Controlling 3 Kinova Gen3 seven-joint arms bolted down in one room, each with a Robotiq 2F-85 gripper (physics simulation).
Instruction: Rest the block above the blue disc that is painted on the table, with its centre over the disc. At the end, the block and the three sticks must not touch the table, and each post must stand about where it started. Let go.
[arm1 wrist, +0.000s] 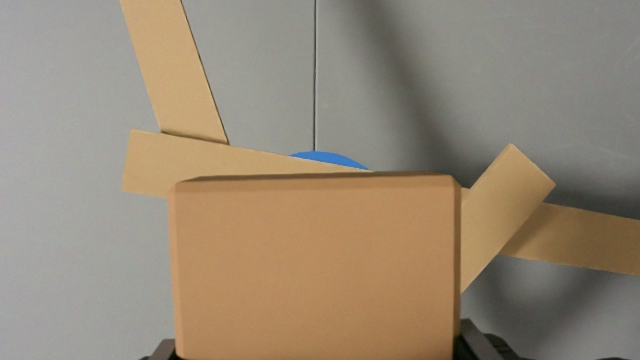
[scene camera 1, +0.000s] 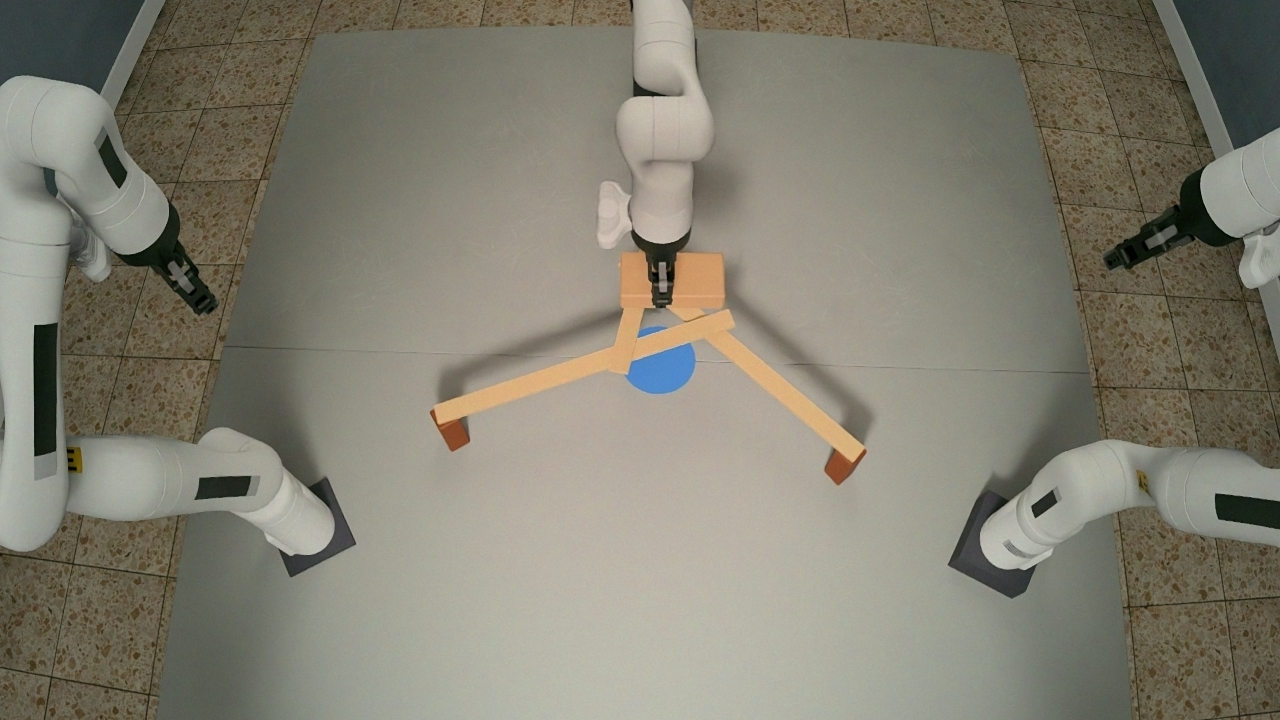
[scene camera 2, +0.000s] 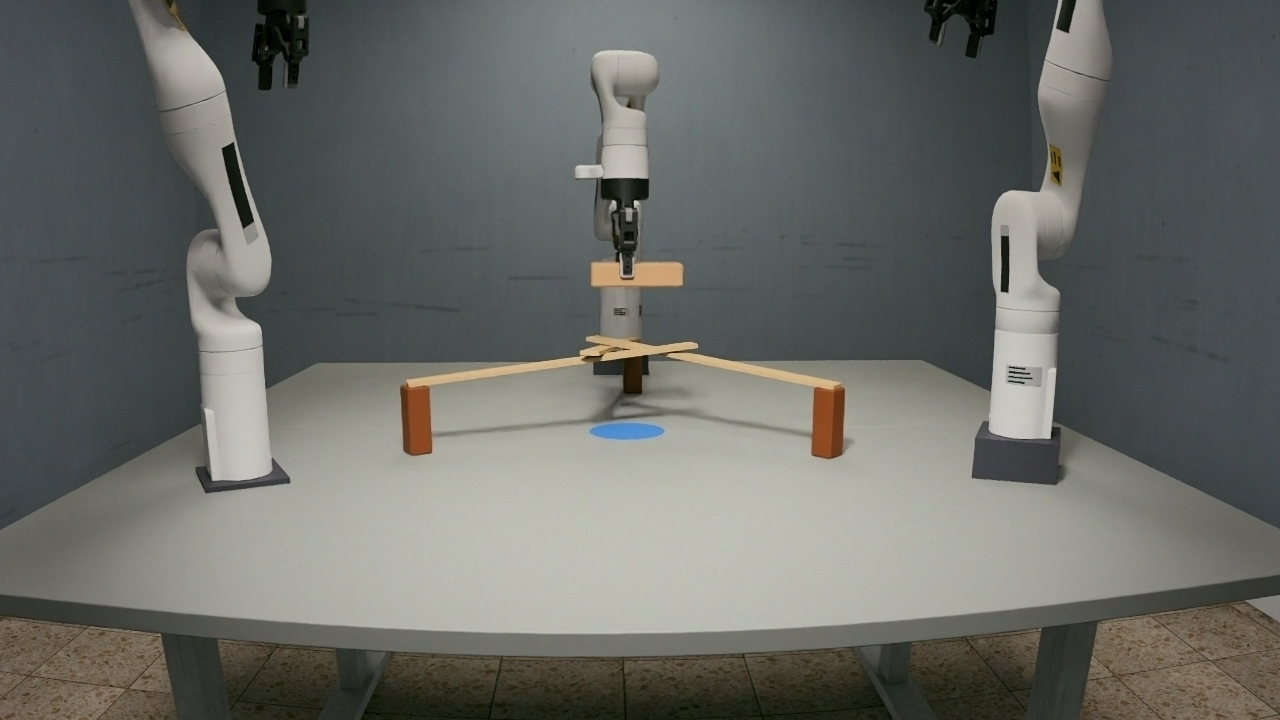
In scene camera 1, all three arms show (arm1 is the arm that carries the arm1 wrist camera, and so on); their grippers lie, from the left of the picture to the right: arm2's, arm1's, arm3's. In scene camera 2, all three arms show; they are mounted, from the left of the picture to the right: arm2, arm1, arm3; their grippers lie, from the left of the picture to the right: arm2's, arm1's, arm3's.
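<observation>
The arm1 gripper is shut on the orange-brown block, held level above the sticks, behind the blue disc. The left stick runs over the right stick. The third stick crosses over the left stick; the block hides its rear. Outer ends rest on the left post and right post. The back post stands upright. The arm2 gripper and arm3 gripper are open.
The arm2 base and arm3 base stand on the grey table outside the posts. Arm1 reaches in from behind. The arm2 and arm3 grippers hang high, to either side of the sticks.
</observation>
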